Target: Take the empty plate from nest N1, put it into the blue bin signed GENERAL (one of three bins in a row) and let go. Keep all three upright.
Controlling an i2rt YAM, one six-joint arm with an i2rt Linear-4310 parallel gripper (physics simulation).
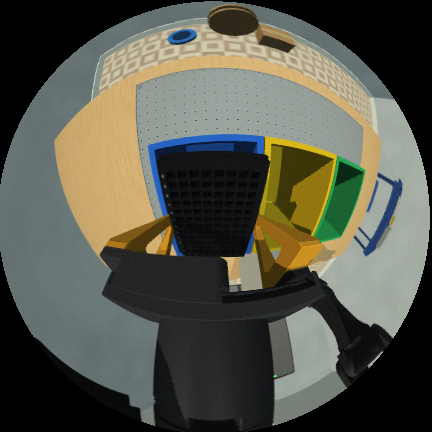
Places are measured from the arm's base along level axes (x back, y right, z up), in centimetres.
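Where they show: gripper, fingertip midpoint: (213, 217).
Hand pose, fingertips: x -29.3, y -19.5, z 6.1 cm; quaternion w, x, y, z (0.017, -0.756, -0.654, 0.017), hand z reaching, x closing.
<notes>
Things, the pixels of their centre, and the offset from my fingertips. "spot": a spot on its surface instead. Level surfaces: height alone.
- blue bin, surface spot: (225, 137) spot: dy +2.4, dx -7.6, dz -3.0 cm
- yellow bin, body centre: (274, 185) dy +12.5, dx +1.9, dz -12.0 cm
- green bin, body centre: (317, 188) dy +25.6, dx +3.2, dz -12.0 cm
- grey perforated board, its level: dz -21.0 cm
- wooden table, its level: dz -22.3 cm
A black plate with a grid of small wells (215, 200) is held between the two orange fingers of my gripper (213, 217), which is shut on it. The plate is in front of the blue bin (225, 137) and hides most of the bin's opening. Blue rim shows at the plate's far edge and along both sides. The plate's height over the rim is hard to tell. The yellow bin (312, 192) stands right of the blue one, and the green bin (347, 205) right of that; all three look upright. The sign GENERAL and nest N1 do not show.
The bins stand in a row on a grey perforated board (225, 95) on a wooden table (90, 175). Beyond lie a patterned rug, a blue ring-shaped thing (171, 40), a brown round thing (232, 22) and a brown box (275, 39). A blue cart frame stands far right; a black arm part (357, 345) is lower right.
</notes>
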